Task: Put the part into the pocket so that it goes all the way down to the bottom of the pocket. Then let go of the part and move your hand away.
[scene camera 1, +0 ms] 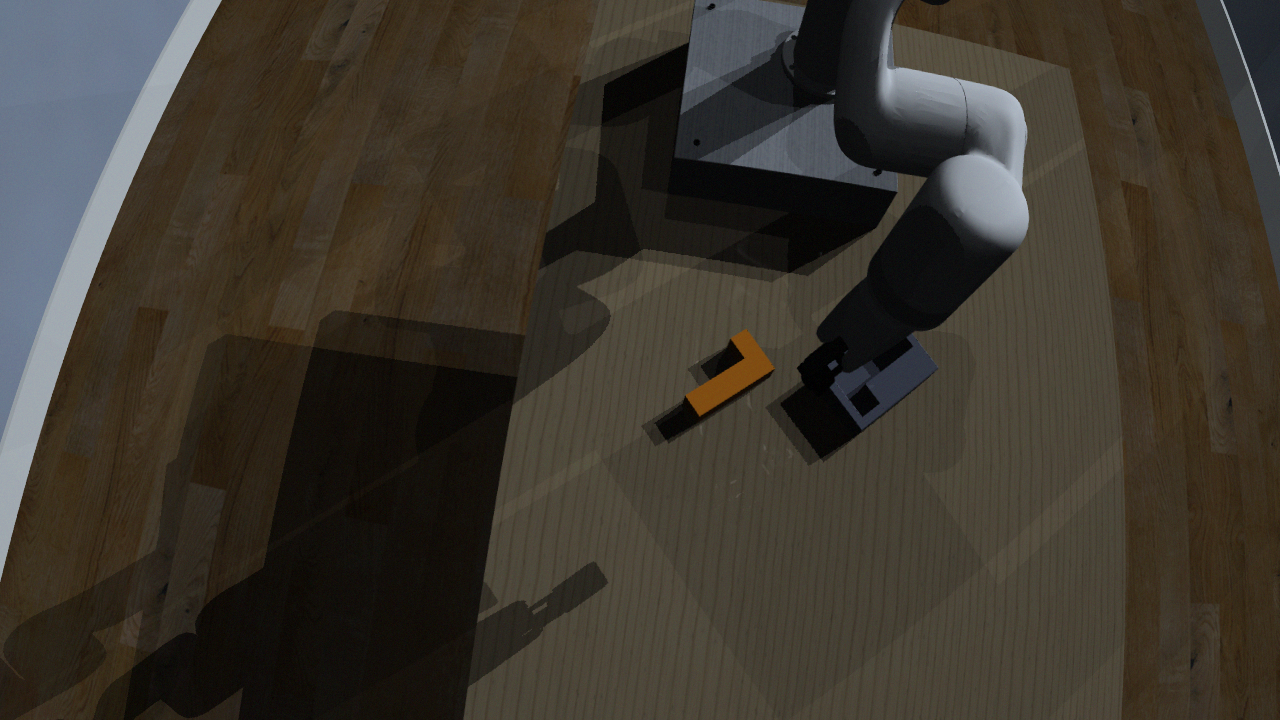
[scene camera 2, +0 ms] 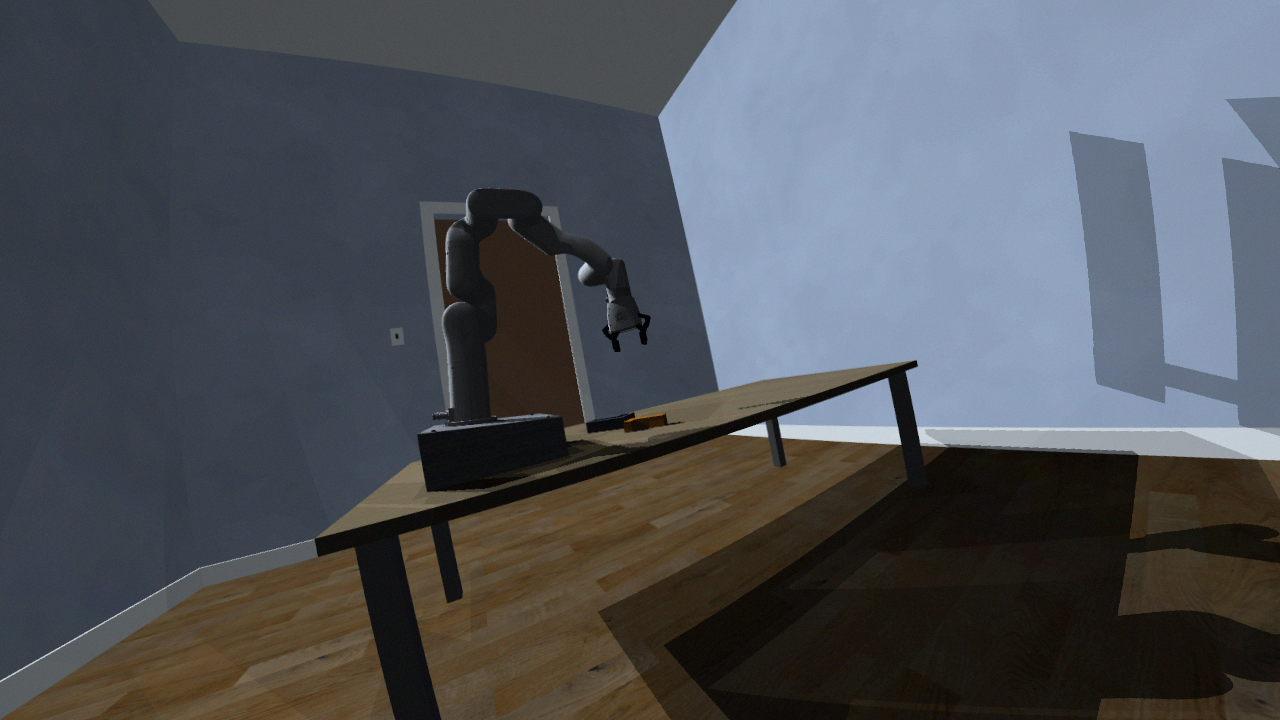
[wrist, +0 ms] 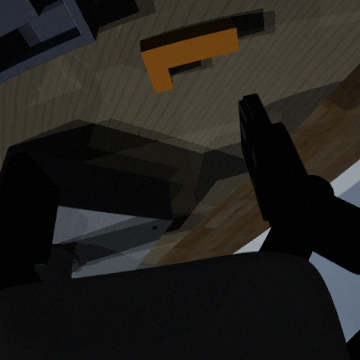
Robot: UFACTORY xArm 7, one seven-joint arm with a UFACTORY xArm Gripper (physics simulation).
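Where they show: gripper, fingertip midpoint: [scene camera 1: 850, 356] [scene camera 2: 630, 348] [wrist: 134, 146]; arm's base at its link origin: [scene camera 1: 825, 62] [scene camera 2: 471, 423] [wrist: 47, 260].
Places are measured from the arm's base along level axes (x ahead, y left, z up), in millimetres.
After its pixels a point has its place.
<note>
The part, an orange L-shaped block [scene camera 1: 729, 385] {x 459, y -80, z -80 mm} [scene camera 2: 646, 422] {x 446, y -91, z -94 mm} [wrist: 192, 48] {x 457, y -80, z -80 mm}, lies flat on the table, apart from the pocket block. The grey-blue block with the pocket [scene camera 1: 904, 380] {x 420, y 137, z -74 mm} [scene camera 2: 610, 421] {x 393, y 58, z -83 mm} [wrist: 50, 56] {x 392, y 64, z -74 mm} lies beside it, to its right in scene camera 1; the arm and gripper cover some of the pocket there, and the wrist view cuts the block off at the upper left. My gripper [scene camera 1: 825, 365] {x 488, y 7, z 133 mm} [scene camera 2: 630, 344] {x 488, y 7, z 133 mm} [wrist: 134, 146] {x 488, y 7, z 133 mm} is open and empty, pointing down, high above the table. In scene camera 1 it overlaps the left end of the pocket block.
The arm's box-shaped base [scene camera 1: 742, 134] {x 145, y -104, z -15 mm} [scene camera 2: 492, 452] {x 36, y -190, z -64 mm} [wrist: 110, 227] {x 150, y -86, z -14 mm} stands on the table [scene camera 1: 805, 573] {x 664, y 42, z -110 mm} [scene camera 2: 805, 386] {x 1070, y -143, z -110 mm}, behind the two blocks in scene camera 1. The table's long edge [scene camera 2: 716, 431] {x 501, y -330, z -122 mm} runs near the orange part. Dark shadows fall beside both blocks.
</note>
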